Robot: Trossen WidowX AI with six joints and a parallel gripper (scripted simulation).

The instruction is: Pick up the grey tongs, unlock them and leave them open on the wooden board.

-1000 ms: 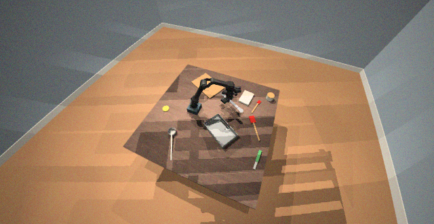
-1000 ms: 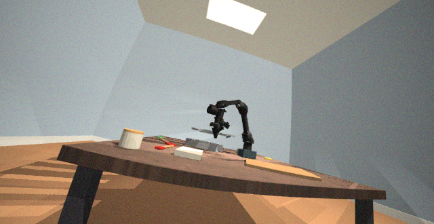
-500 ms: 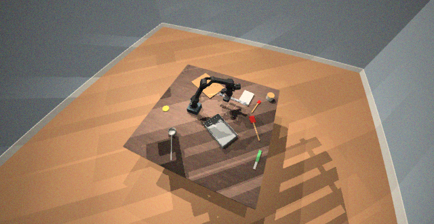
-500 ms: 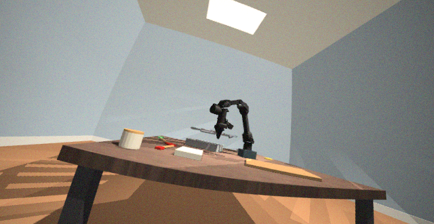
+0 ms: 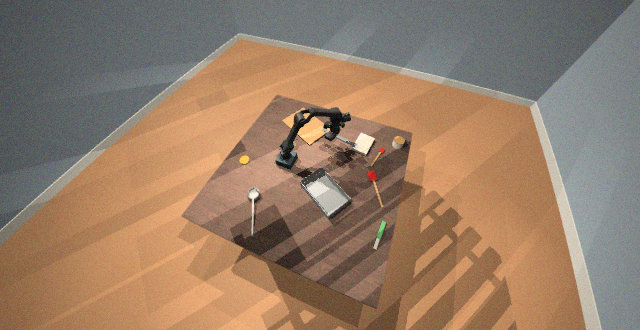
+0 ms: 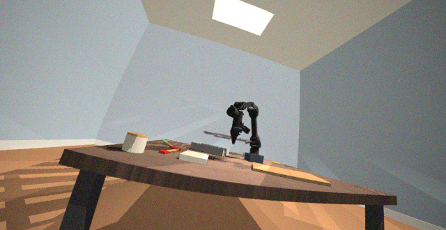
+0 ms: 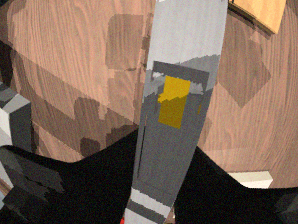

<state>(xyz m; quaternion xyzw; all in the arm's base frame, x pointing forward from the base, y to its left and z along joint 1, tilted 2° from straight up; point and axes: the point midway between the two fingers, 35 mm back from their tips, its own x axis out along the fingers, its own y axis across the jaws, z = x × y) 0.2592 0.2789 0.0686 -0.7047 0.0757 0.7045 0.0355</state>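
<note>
Right now my gripper tip is 30 mm past the yellow lock piece, 10 mm to the right of it and 40 mm below it. The rest, counted from my gripper tip: wooden board 300 mm behind, 100 mm to the left, 100 mm below; white block 210 mm ahead, 120 mm to the left, 100 mm below; roasting tin 110 mm ahead, 390 mm to the right, 80 mm below.
</note>
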